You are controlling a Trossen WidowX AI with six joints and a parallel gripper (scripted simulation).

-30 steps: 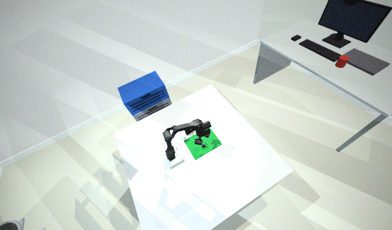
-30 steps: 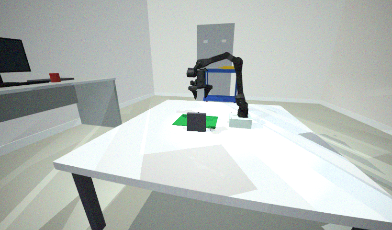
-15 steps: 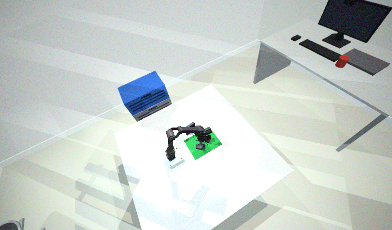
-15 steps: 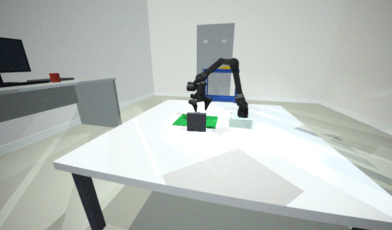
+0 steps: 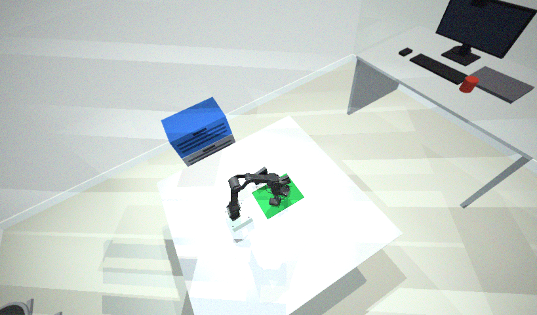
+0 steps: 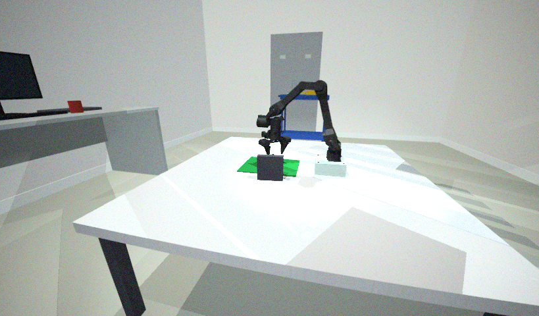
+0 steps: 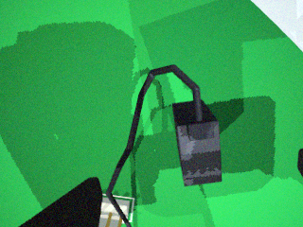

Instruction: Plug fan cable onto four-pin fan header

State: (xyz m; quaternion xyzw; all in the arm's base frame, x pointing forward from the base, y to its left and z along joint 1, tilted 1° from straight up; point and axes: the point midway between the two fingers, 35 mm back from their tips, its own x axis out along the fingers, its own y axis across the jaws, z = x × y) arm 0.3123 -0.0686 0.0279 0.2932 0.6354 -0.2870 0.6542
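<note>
My gripper tip is now 10 mm to the left of the dark grey plug and 30 mm above it. From my gripper tip the other things lie so: green board 20 mm ahead, 40 mm to the left, 60 mm below; black fan 210 mm to the left, 10 mm above; four-pin fan header 10 mm ahead, 80 mm to the left, 50 mm below.
</note>
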